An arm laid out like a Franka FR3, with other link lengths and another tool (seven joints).
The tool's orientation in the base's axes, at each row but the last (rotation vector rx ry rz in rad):
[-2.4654 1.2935 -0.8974]
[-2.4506 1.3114 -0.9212]
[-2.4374 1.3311 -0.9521]
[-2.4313 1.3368 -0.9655]
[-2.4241 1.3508 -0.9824]
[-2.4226 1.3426 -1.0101]
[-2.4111 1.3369 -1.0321]
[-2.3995 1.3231 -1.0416]
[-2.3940 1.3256 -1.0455]
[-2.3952 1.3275 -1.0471]
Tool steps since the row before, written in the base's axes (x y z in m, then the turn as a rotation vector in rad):
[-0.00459 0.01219 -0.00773 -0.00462 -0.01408 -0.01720]
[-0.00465 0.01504 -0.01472 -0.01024 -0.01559 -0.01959]
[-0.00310 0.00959 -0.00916 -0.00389 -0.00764 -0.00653]
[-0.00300 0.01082 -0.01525 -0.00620 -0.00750 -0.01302]
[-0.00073 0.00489 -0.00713 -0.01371 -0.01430 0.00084]
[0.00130 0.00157 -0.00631 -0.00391 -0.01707 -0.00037]
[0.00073 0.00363 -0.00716 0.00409 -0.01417 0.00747]
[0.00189 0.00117 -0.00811 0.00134 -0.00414 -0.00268]
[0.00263 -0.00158 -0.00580 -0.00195 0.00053 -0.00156]
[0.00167 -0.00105 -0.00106 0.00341 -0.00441 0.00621]
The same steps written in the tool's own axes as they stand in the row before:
[-0.01496 -0.00064 0.00227 0.00217 0.01913 0.01203]
[-0.02031 0.00111 0.00712 0.00008 0.02489 0.01059]
[-0.01300 0.00084 0.00396 0.00182 0.01002 0.00353]
[-0.01672 0.00294 0.00839 -0.00205 0.01452 0.00702]
[-0.00748 0.00106 0.00426 0.00705 0.01703 -0.00731]
[-0.00377 0.00117 0.00533 0.01221 0.01255 0.00033]
[-0.00610 0.00085 0.00520 0.01642 0.00182 -0.00063]
[-0.00419 0.00204 0.00700 0.00251 0.00281 0.00346]
[-0.00062 0.00203 0.00621 -0.00185 0.00174 -0.00026]
[0.00091 0.00002 0.00205 0.00772 -0.00276 -0.00156]

